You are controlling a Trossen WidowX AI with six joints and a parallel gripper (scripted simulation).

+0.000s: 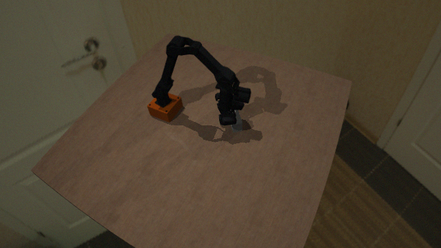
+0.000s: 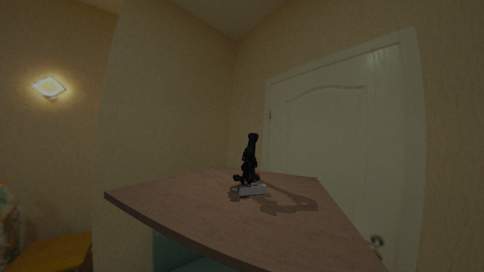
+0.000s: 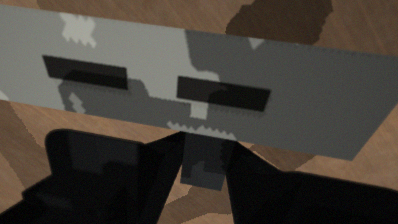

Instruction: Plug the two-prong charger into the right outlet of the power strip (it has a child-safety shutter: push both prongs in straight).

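My gripper tip is 1 cm to the right of the black two-prong charger, 1 cm below it and 1 cm short of it.
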